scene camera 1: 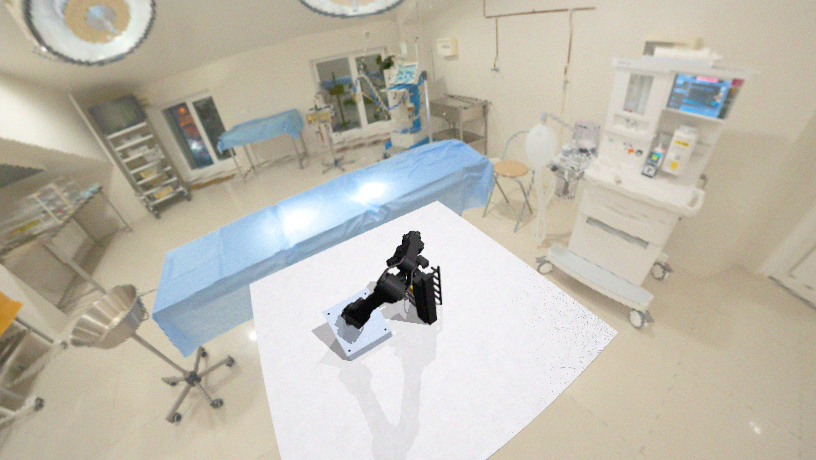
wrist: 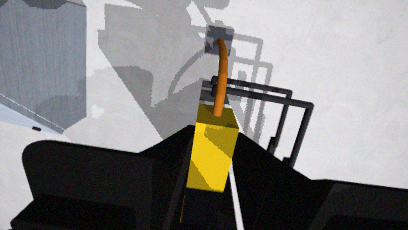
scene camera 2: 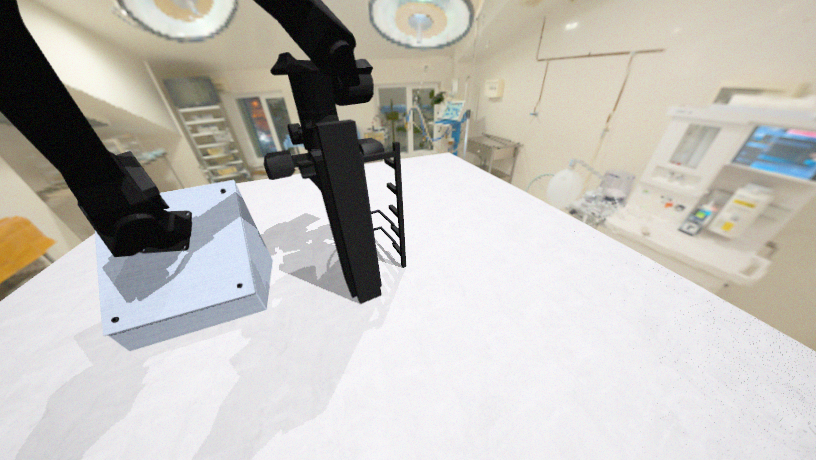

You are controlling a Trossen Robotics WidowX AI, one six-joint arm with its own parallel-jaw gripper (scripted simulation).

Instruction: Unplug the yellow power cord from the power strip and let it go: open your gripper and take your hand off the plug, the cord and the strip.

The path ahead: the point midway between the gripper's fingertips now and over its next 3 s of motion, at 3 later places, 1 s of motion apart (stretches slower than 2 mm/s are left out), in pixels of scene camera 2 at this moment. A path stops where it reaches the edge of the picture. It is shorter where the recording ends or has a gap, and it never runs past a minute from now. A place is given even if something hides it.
My gripper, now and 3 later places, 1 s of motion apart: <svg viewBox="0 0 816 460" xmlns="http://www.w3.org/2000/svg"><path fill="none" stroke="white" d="M337 202L332 192L330 189L335 194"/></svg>
